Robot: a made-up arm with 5 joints.
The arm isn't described. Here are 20 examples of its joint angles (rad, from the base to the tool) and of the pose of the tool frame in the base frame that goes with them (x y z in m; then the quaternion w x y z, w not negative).
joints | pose
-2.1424 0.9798 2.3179 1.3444 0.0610 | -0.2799 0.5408 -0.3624 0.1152 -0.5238 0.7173 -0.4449
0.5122 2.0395 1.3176 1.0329 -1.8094 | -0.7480 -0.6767 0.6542 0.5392 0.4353 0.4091 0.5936
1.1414 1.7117 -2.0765 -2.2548 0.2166 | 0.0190 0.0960 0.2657 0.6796 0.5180 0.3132 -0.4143
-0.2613 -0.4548 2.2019 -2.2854 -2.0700 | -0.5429 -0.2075 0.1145 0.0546 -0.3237 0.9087 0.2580
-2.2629 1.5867 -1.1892 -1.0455 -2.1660 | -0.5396 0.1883 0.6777 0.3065 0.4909 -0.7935 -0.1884
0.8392 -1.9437 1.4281 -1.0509 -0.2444 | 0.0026 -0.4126 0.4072 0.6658 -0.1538 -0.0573 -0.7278
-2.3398 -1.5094 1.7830 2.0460 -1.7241 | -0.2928 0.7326 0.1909 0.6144 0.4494 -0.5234 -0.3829
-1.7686 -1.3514 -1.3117 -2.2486 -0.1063 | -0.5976 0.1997 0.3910 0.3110 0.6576 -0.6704 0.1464
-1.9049 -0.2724 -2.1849 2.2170 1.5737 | -0.4579 0.2306 0.6000 0.2279 -0.4690 0.6499 0.5529
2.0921 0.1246 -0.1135 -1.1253 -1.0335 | -0.6789 0.1236 -0.0572 0.6738 -0.4518 0.0225 0.5843
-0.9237 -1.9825 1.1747 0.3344 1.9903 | -0.3585 -0.3456 -0.2576 0.4786 0.1545 0.4907 0.7115
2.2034 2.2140 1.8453 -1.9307 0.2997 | -0.5985 0.2616 0.6641 0.6582 0.5233 -0.2155 0.4965
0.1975 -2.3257 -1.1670 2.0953 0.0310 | -0.5050 0.3629 0.0244 0.5573 0.4869 -0.6725 -0.0074
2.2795 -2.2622 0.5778 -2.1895 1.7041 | -0.3221 -0.0097 0.8069 0.5499 0.8033 0.0307 0.2265
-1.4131 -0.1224 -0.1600 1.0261 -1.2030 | -0.0462 -0.4292 0.4239 0.2868 0.7895 0.5421 0.0221
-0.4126 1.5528 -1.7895 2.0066 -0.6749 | 0.0530 0.0646 0.3856 0.4381 0.4539 0.0398 -0.7749
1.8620 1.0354 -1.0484 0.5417 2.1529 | -0.7242 0.0002 0.1138 0.6747 0.6115 0.1578 0.3819
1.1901 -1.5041 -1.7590 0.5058 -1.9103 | -0.5839 -0.0074 -0.4451 0.5582 -0.5126 0.3798 -0.5305
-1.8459 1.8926 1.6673 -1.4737 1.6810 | -0.3013 0.0123 -0.2530 0.1348 -0.7155 0.0232 0.6851
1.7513 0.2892 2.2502 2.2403 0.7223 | -0.3122 -0.1764 0.9572 0.3361 -0.1392 0.7341 0.5733
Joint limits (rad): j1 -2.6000..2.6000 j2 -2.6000..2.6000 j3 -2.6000..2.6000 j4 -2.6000..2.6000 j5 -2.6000..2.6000
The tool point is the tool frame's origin. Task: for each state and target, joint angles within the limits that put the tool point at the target. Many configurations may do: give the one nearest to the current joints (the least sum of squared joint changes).
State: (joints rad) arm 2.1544 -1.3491 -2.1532 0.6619 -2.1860
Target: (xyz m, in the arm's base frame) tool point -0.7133 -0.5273 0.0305
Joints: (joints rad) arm 2.3460 -1.5171 -2.1992 0.6373 -2.5523
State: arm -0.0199 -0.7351 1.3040 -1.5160 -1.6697
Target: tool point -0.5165 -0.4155 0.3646
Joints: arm -0.1980 -0.7167 1.3391 -1.6717 -1.7064
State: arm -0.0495 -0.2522 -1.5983 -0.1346 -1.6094
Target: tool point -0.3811 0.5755 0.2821
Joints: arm -0.0046 -0.4373 -1.1591 -0.0335 -1.6480
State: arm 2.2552 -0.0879 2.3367 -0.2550 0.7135
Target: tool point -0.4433 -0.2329 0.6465
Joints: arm 1.5054 0.0018 2.6000 -0.0254 0.6151
